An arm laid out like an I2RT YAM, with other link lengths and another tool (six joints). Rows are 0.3 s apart.
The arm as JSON. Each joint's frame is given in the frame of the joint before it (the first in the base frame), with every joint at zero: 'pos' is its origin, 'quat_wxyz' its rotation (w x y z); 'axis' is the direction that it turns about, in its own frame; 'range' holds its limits. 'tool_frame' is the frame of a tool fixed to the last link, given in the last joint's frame.
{
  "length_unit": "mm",
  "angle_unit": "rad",
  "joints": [
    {
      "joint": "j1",
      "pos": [
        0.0,
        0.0,
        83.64
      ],
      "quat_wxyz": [
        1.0,
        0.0,
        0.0,
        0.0
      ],
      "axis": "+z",
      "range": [
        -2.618,
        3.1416
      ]
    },
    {
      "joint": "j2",
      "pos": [
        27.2,
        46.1,
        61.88
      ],
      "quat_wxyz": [
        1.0,
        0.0,
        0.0,
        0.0
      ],
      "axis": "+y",
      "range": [
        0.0,
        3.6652
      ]
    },
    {
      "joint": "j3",
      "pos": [
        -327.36,
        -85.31,
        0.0
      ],
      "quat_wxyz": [
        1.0,
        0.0,
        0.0,
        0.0
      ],
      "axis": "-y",
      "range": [
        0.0,
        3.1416
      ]
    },
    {
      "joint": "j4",
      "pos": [
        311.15,
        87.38,
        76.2
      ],
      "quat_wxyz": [
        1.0,
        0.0,
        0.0,
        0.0
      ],
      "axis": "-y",
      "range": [
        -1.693,
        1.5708
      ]
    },
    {
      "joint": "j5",
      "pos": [
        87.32,
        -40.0,
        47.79
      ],
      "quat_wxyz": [
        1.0,
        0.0,
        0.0,
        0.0
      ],
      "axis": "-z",
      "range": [
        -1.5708,
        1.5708
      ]
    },
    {
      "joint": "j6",
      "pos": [
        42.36,
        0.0,
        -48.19
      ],
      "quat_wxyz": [
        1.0,
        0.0,
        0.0,
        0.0
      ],
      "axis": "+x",
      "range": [
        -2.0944,
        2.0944
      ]
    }
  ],
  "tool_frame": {
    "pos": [
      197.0,
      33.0,
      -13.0
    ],
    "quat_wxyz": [
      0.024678,
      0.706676,
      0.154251,
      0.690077
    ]
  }
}
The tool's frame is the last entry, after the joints.
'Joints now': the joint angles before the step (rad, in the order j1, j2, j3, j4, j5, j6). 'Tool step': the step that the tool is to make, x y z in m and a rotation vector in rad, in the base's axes. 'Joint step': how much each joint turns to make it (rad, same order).
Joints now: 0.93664, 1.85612, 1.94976, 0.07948, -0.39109, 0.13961
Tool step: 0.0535, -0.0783, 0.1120, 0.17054, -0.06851, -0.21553
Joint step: -0.08831, -0.05331, 0.11601, 0.01268, 0.13687, 0.01943
